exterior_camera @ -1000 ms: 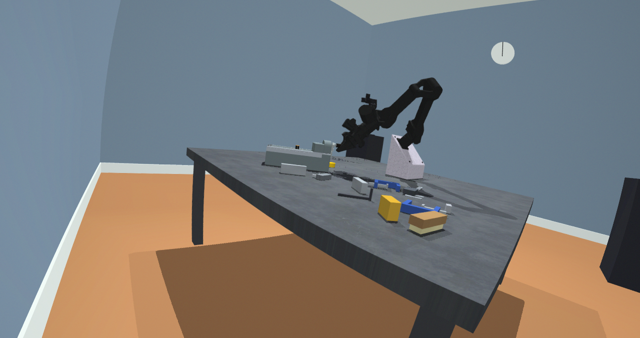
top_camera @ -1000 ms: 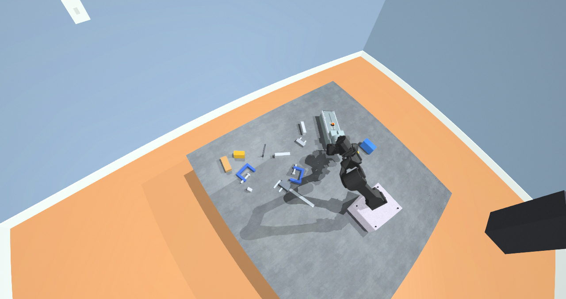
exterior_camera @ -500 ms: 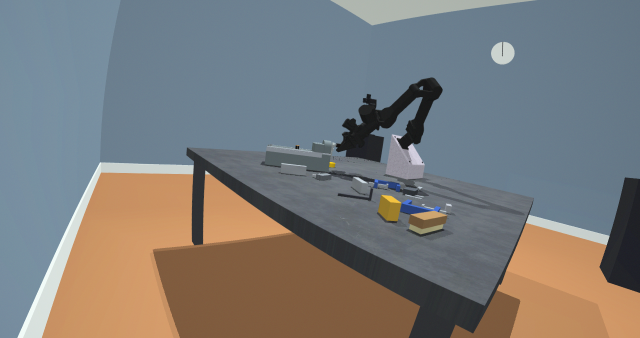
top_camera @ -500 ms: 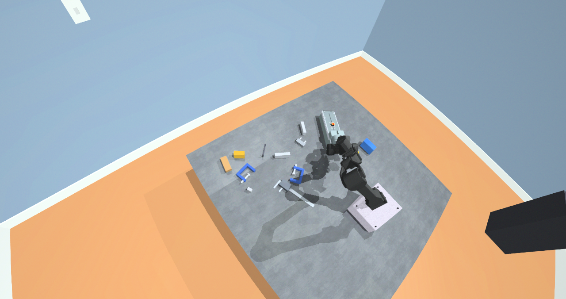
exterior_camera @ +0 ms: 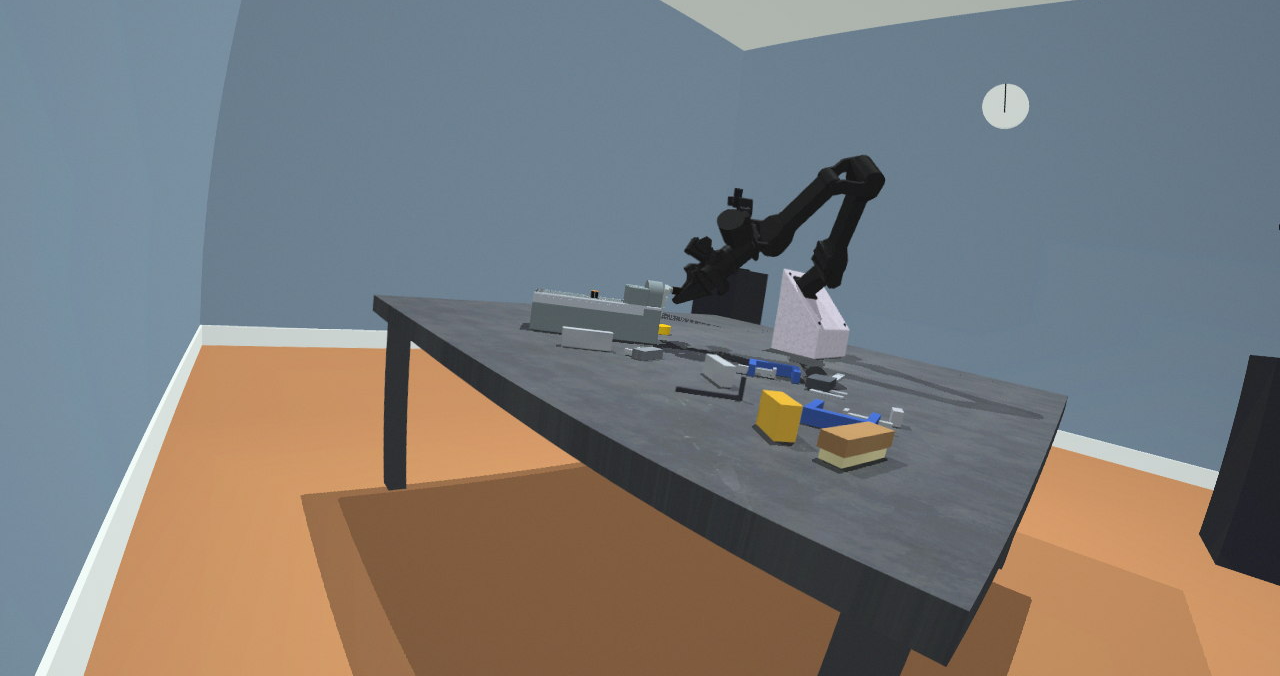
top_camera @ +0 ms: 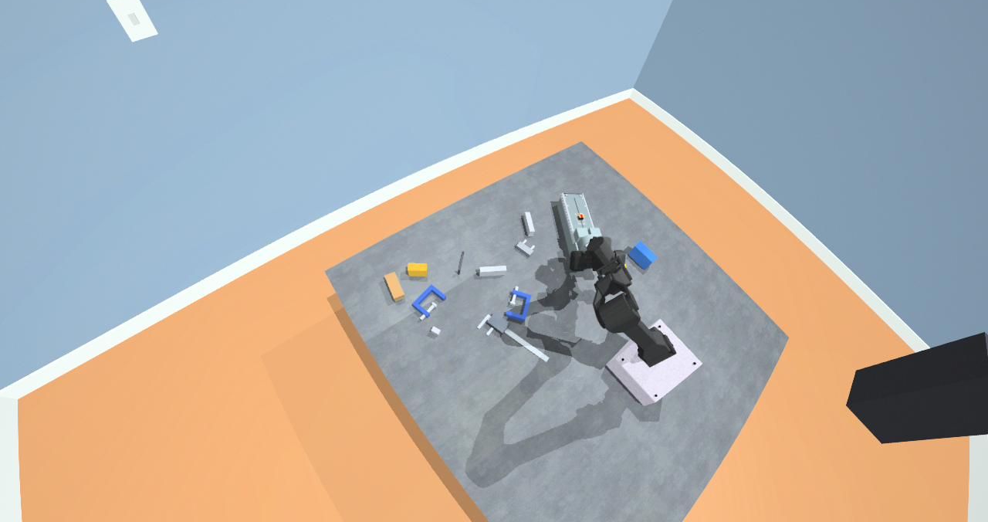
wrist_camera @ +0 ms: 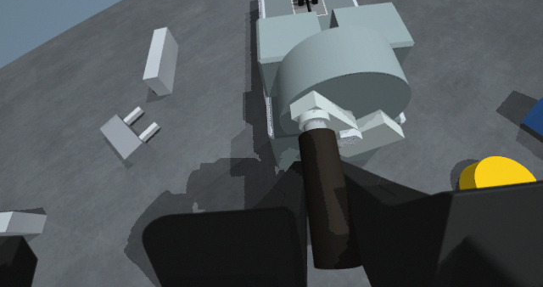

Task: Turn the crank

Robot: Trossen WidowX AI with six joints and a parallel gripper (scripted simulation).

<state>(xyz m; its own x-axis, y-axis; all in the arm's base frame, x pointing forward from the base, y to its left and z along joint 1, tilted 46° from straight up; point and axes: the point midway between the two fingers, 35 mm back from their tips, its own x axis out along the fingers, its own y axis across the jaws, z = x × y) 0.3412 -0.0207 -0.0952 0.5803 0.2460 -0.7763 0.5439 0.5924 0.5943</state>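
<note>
My gripper tip is 10 mm past the dark handle, 10 mm to the right of it and 20 mm below it. From my gripper tip the other things lie so: red pointer 130 mm ahead, 110 mm to the right, 10 mm below; yellow round piece 100 mm behind, 130 mm to the right, 80 mm below; pronged grey block 170 mm ahead, 110 mm to the left, 80 mm below.
</note>
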